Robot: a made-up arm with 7 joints. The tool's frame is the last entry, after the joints.
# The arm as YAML. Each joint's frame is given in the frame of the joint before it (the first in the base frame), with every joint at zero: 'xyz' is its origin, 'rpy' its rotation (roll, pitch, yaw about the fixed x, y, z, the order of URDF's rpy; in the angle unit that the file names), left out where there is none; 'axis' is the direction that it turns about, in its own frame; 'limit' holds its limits. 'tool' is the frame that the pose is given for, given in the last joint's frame.
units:
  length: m
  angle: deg
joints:
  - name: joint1
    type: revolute
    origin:
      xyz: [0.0, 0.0, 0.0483]
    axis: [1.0, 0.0, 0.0]
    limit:
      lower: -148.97
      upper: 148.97
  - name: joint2
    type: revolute
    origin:
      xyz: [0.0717, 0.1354, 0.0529]
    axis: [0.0, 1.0, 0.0]
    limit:
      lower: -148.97
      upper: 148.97
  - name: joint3
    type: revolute
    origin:
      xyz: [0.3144, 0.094, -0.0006]
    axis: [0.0, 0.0, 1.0]
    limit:
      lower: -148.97
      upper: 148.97
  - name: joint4
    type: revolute
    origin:
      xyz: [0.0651, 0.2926, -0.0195]
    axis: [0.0, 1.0, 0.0]
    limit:
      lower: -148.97
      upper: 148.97
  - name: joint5
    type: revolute
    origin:
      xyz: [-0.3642, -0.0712, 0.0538]
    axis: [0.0, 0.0, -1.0]
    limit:
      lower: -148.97
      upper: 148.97
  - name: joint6
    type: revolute
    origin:
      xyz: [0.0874, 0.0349, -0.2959]
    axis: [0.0, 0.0, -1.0]
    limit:
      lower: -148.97
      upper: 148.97
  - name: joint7
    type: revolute
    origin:
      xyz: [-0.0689, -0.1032, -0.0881]
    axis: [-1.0, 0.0, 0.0]
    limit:
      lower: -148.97
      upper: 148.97
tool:
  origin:
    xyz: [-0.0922, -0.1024, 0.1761]
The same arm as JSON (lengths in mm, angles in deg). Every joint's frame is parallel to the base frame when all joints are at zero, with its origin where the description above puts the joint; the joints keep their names.
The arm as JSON. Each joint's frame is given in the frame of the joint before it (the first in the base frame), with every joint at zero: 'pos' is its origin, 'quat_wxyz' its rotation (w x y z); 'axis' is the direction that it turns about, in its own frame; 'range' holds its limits. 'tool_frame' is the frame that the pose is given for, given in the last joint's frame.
{"length_unit": "mm", "angle_unit": "deg", "joints": [{"joint": "joint1", "pos": [0.0, 0.0, 48.3], "quat_wxyz": [1.0, 0.0, 0.0, 0.0], "axis": [1.0, 0.0, 0.0], "range": [-148.97, 148.97]}, {"joint": "joint2", "pos": [71.7, 135.4, 52.9], "quat_wxyz": [1.0, 0.0, 0.0, 0.0], "axis": [0.0, 1.0, 0.0], "range": [-148.97, 148.97]}, {"joint": "joint3", "pos": [314.4, 94.0, -0.6], "quat_wxyz": [1.0, 0.0, 0.0, 0.0], "axis": [0.0, 0.0, 1.0], "range": [-148.97, 148.97]}, {"joint": "joint4", "pos": [65.1, 292.6, -19.5], "quat_wxyz": [1.0, 0.0, 0.0, 0.0], "axis": [0.0, 1.0, 0.0], "range": [-148.97, 148.97]}, {"joint": "joint5", "pos": [-364.2, -71.2, 53.8], "quat_wxyz": [1.0, 0.0, 0.0, 0.0], "axis": [0.0, 0.0, -1.0], "range": [-148.97, 148.97]}, {"joint": "joint6", "pos": [87.4, 34.9, -295.9], "quat_wxyz": [1.0, 0.0, 0.0, 0.0], "axis": [0.0, 0.0, -1.0], "range": [-148.97, 148.97]}, {"joint": "joint7", "pos": [-68.9, -103.2, -88.1], "quat_wxyz": [1.0, 0.0, 0.0, 0.0], "axis": [-1.0, 0.0, 0.0], "range": [-148.97, 148.97]}], "tool_frame": {"pos": [-92.2, -102.4, 176.1], "quat_wxyz": [1.0, 0.0, 0.0, 0.0]}}
